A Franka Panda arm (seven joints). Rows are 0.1 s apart.
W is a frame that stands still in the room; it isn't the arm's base.
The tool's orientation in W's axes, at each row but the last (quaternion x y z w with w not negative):
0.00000 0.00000 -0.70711 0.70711
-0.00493 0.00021 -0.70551 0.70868
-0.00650 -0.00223 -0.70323 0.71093
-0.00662 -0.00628 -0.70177 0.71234
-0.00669 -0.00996 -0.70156 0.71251
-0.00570 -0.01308 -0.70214 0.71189
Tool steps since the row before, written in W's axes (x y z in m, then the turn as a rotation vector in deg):
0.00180 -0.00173 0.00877 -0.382 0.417 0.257
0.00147 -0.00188 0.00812 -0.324 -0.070 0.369
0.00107 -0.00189 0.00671 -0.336 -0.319 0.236
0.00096 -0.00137 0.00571 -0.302 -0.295 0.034
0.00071 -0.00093 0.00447 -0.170 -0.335 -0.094
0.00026 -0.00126 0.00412 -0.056 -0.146 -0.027
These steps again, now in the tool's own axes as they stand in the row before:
0.00173 0.00180 0.00877 -0.417 -0.382 0.257
0.00194 0.00140 0.00812 0.071 -0.327 0.366
0.00198 0.00101 0.00669 0.318 -0.341 0.230
0.00149 0.00094 0.00568 0.291 -0.306 0.029
0.00105 0.00072 0.00444 0.330 -0.176 -0.101
0.00137 0.00028 0.00408 0.144 -0.058 -0.030

